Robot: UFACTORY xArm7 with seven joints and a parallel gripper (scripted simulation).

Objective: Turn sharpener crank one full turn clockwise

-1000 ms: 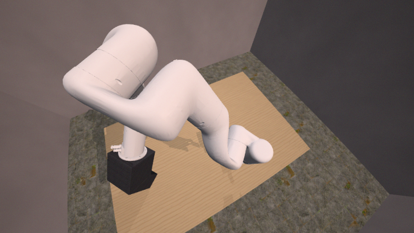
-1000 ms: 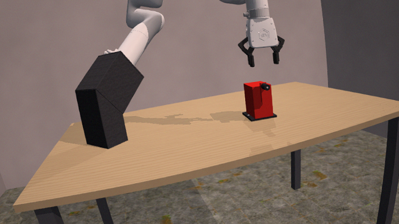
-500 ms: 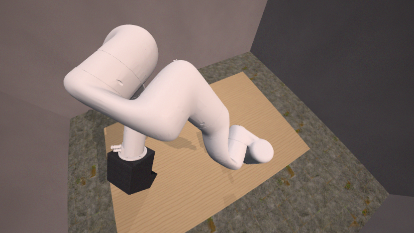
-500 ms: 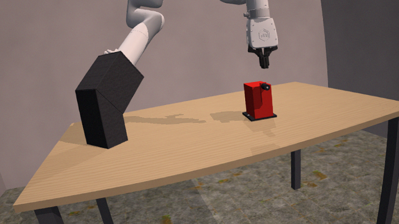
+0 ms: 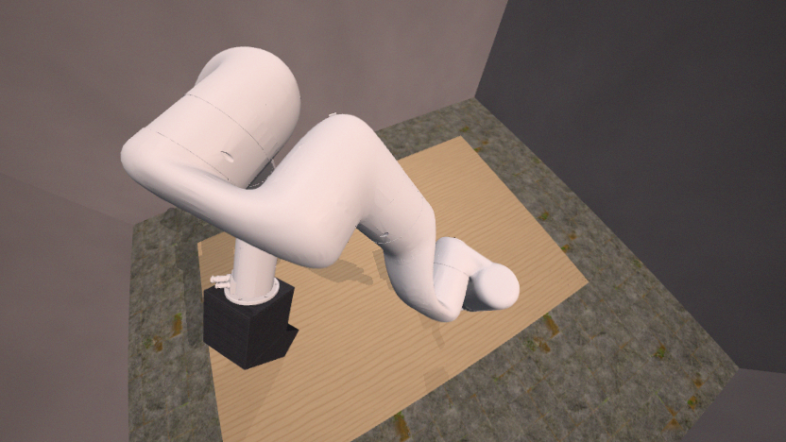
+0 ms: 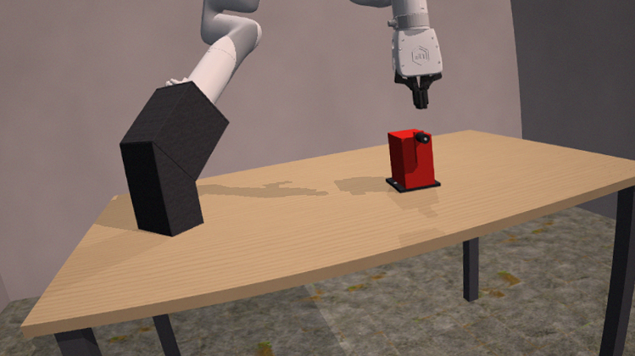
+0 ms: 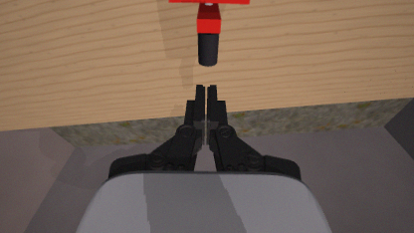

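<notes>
Right now the black crank knob is 90 mm below my hand and 20 mm to the left of it.
</notes>
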